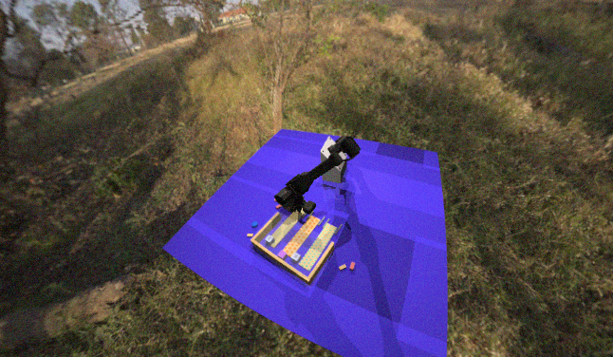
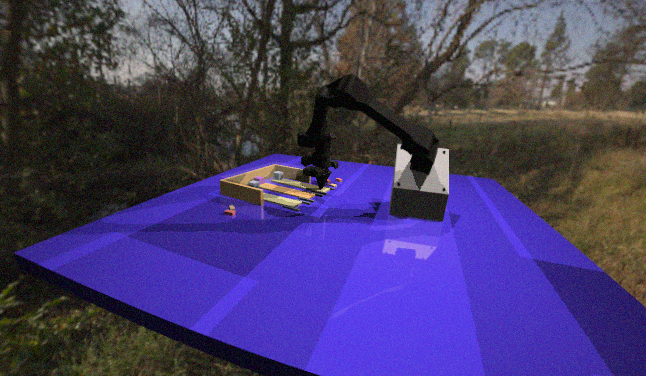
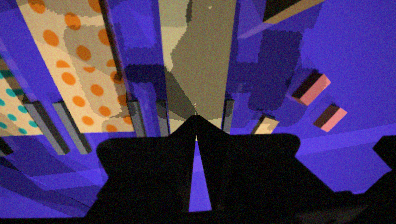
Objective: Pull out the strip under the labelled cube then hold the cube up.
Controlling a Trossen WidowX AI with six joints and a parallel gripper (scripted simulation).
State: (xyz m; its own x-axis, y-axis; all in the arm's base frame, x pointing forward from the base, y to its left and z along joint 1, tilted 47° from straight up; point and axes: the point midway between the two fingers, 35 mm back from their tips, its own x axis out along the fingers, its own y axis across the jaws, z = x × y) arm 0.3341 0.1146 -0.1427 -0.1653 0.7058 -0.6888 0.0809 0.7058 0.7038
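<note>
Now: gripper tip 10 cm short of the strip and 1 cm to the left of it. Round my gripper tip: blue disc: 18 cm ahead, 16 cm to the right.
</note>
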